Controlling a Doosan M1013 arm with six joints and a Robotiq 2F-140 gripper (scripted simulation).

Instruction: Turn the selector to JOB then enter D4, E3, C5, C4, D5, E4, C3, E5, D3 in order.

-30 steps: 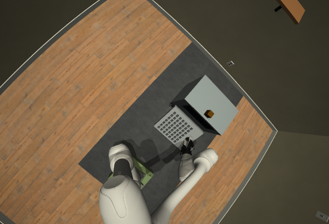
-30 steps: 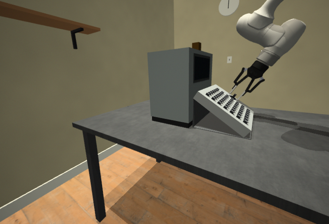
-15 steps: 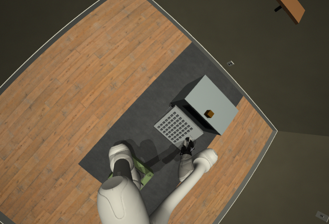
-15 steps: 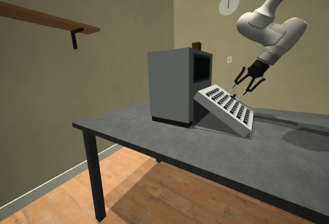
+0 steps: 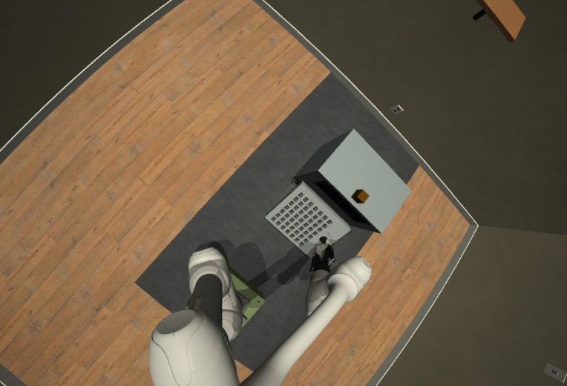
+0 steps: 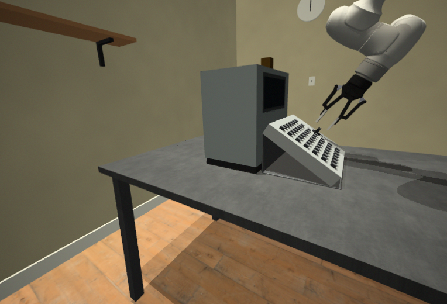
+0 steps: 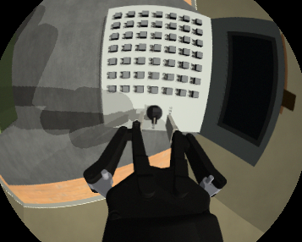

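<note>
Now: hand 5 cm above the black selector knob, 3 cm short of it and 1 cm to the left of it. Also, from my hand: keypad: 11 cm to the left, 10 cm below, 6 cm ahead; then key E4: 16 cm to the left, 8 cm below, 1 cm ahead.
</note>
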